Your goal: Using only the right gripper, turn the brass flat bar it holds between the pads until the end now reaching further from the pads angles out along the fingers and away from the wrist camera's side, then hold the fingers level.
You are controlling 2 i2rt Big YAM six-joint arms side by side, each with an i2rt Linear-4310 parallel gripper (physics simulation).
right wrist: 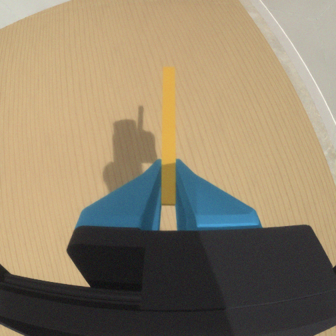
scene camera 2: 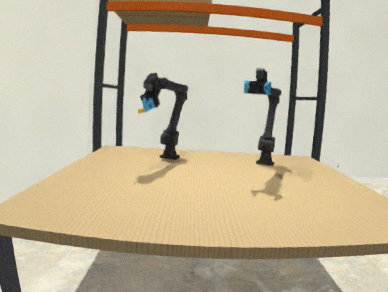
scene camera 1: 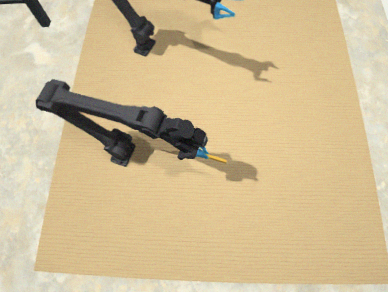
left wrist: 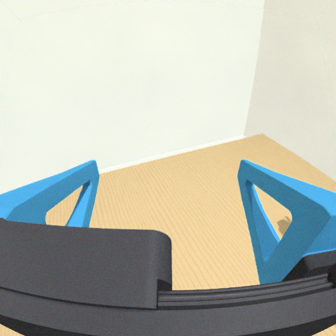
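Seen in the pictures: left gripper, fingertip midpoint: point(scene camera 2: 254, 86) point(scene camera 1: 239, 6); right gripper, fingertip midpoint: point(scene camera 2: 144, 111) point(scene camera 1: 207, 156); left arm's base at its link origin: point(scene camera 2: 265, 163) point(scene camera 1: 144, 47); right arm's base at its link origin: point(scene camera 2: 169, 157) point(scene camera 1: 123, 153).
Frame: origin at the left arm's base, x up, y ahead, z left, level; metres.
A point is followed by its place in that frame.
The brass flat bar point(scene camera 1: 217, 159) @[x 0.339, y 0.693, z -0.550 m] point(scene camera 2: 141, 111) @[x 0.327, y 0.698, z -0.542 m] point(right wrist: 169, 115) is a thin orange-yellow strip. My right gripper point(scene camera 1: 202, 153) @[x 0.325, y 0.657, z -0.551 m] point(scene camera 2: 148, 104) point(right wrist: 168, 167) is shut on it and holds it high above the table. In the right wrist view the longer part reaches straight up the picture beyond the fingertips; the short end shows between the fingers. In scene camera 2 it sticks out to the left of the down-pointing fingers, nearly level. How far it tilts along them is hard to tell. My left gripper point(scene camera 1: 238, 7) @[x 0.486, y 0.529, z 0.000 m] point(scene camera 2: 257, 87) @[x 0.486, y 0.529, z 0.000 m] point(left wrist: 168, 167) is wide open and empty, raised.
The wooden table point(scene camera 1: 300, 225) @[x 0.000, y 1.124, z -0.561 m] point(scene camera 2: 210, 220) @[x 0.000, y 1.080, z 0.010 m] lies below both arms, with their shadows on it. A rack with orange beams point(scene camera 2: 215, 8) and dark posts stands behind the arms. A pale wall point(left wrist: 125, 75) shows beyond the left fingers.
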